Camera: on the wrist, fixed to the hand. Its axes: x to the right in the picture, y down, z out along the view.
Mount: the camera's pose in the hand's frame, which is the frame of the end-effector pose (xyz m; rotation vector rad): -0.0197 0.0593 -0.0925 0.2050 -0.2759 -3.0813
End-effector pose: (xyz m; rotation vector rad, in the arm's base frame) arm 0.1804 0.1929 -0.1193 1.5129 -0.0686 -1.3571
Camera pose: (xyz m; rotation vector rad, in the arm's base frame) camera 0.2759 0.2376 -0.0826 -0.0599 -1.2618 1.3665
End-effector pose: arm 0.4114 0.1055 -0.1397 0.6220 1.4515 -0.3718
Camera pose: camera 0.3702 0.2051 -0.1107 1.7857 -0.6381 2.2178
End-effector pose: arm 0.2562 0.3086 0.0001 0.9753 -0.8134 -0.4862
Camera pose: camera 0.3175 0.4006 0.0155 -1.1163 -0.9598 2.1351
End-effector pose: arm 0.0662 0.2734 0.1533 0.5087 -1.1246 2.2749
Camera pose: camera 0.0363 0.3126 0.0531 1.1009 0.4529 -0.5225
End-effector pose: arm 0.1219 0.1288 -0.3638 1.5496 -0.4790 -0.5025
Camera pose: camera 0.1601 0.2131 -0.3015 -0.6690 -1.6235 1.9069
